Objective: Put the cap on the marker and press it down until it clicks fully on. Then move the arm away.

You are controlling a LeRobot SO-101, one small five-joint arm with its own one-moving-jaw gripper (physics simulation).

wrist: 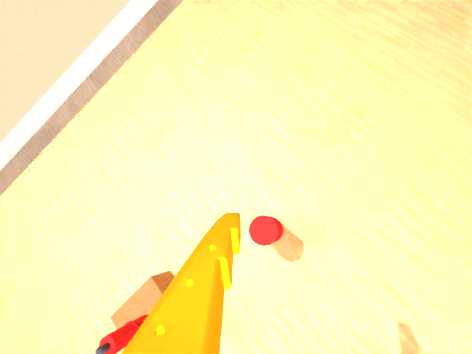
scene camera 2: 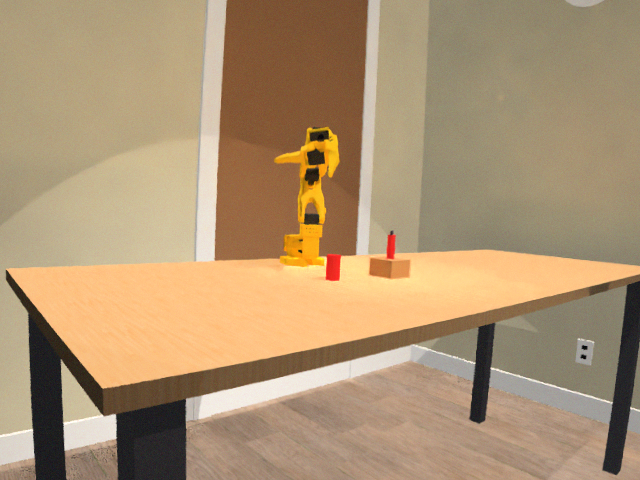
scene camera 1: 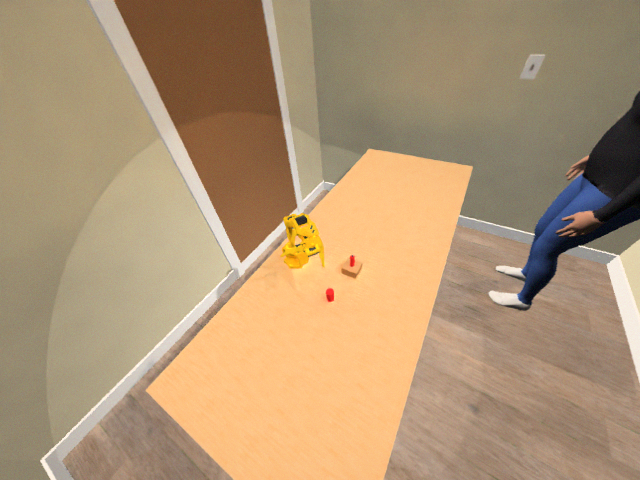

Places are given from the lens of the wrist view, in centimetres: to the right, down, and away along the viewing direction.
red cap (wrist: 264, 230): 3, 5, 23
brown block (wrist: 141, 303): -10, 13, 26
The marked spots on the brown block and the red cap are 15 cm apart.
